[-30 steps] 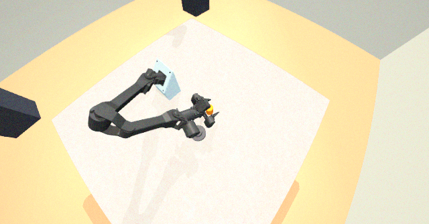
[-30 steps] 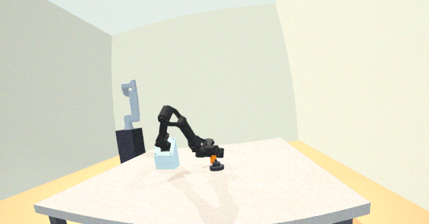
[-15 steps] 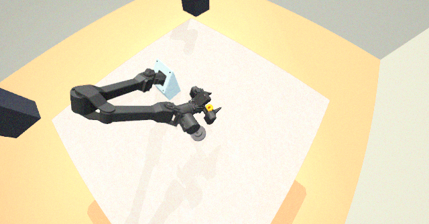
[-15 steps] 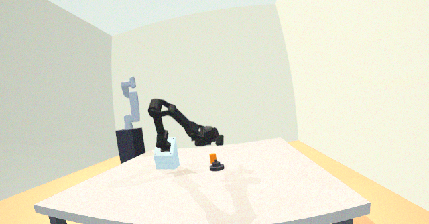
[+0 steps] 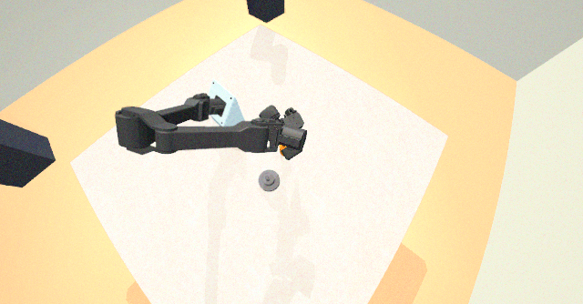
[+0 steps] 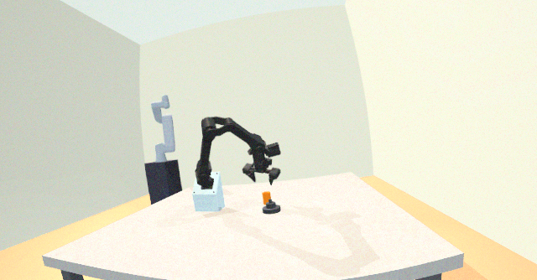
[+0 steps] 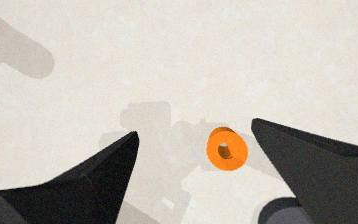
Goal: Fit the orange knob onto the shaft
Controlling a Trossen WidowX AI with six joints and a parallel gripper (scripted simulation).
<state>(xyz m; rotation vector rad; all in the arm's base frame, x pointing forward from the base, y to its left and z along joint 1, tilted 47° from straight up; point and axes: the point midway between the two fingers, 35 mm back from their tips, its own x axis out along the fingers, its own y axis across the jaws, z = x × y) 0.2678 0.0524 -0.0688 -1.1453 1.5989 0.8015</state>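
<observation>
Now: the orange knob 2 cm ahead of my gripper tip, 3 cm to the right of it and 7 cm below it. From my gripper tip the other things lie so: pedestal with shaft (5 cm ahead, 17 cm to the right, 7 cm below).
</observation>
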